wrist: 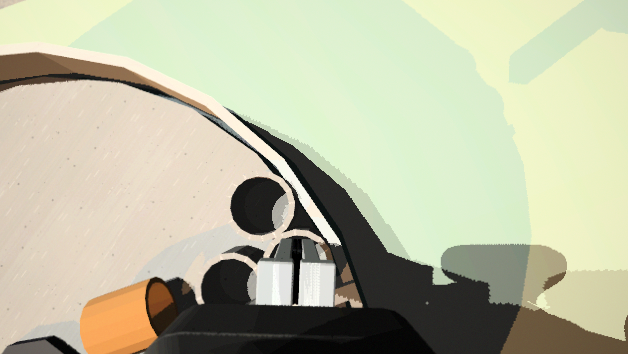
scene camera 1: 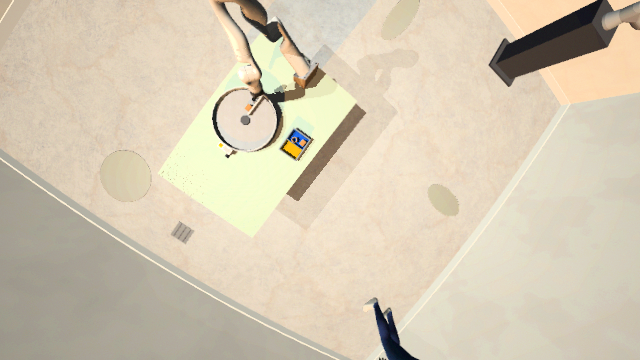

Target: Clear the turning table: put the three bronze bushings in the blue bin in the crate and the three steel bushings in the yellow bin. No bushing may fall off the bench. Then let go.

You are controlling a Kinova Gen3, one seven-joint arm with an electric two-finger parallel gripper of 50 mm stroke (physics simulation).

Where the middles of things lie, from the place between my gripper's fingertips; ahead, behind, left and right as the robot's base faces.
I see my gripper 19 cm short of the turning table (scene camera 1: 237, 129), 7 cm above it and 1 cm to the right of it.
